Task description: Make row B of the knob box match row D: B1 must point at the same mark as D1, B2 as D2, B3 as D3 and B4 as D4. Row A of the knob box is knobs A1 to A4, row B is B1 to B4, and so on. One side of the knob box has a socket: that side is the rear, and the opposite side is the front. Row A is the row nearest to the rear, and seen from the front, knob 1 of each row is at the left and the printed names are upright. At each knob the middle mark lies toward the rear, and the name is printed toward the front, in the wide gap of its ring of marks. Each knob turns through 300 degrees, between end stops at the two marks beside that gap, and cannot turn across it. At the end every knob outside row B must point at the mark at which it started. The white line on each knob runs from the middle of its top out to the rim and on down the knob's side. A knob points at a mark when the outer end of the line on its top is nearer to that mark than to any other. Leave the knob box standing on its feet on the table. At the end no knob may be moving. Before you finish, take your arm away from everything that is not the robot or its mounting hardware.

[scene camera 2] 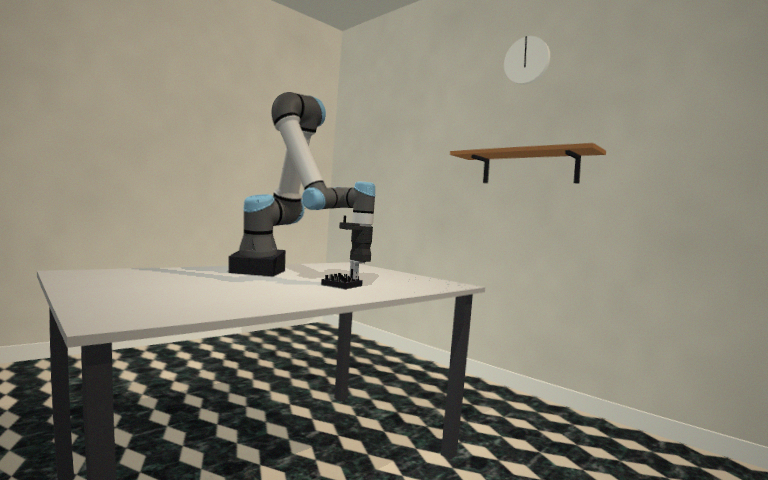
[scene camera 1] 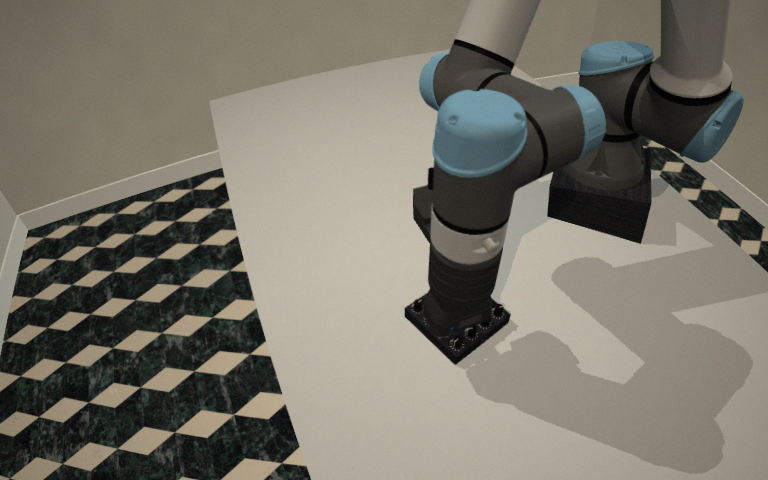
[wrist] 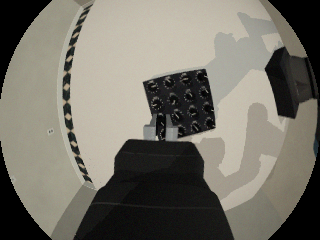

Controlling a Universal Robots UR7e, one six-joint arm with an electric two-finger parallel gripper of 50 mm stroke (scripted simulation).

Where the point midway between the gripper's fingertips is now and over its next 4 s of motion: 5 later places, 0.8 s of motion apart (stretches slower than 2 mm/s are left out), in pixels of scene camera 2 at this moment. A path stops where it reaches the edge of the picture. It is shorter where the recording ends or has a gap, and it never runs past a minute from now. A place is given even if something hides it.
The gripper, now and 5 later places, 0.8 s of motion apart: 353, 278; 354, 268; 353, 267; 350, 266; 349, 264; 351, 263
